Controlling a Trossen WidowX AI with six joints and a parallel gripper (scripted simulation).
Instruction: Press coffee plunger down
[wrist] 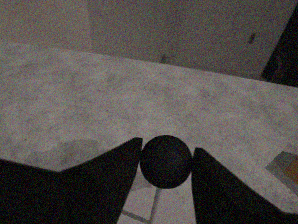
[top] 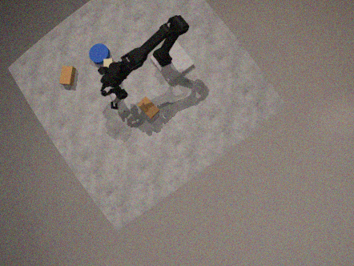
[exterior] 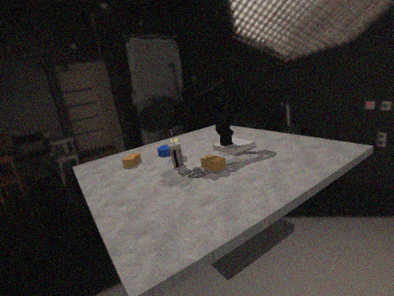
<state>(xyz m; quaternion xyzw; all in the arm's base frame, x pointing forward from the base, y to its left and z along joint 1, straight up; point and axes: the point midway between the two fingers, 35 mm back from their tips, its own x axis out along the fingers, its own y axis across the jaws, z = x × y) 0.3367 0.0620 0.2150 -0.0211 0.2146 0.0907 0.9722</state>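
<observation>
Right now my gripper tip is 1 cm past the coffee press, 1 cm to the right of it and 12 cm above it. The rest, counted from my gripper tip: blue cylinder 4 cm behind, 30 cm to the right, 21 cm below.
</observation>
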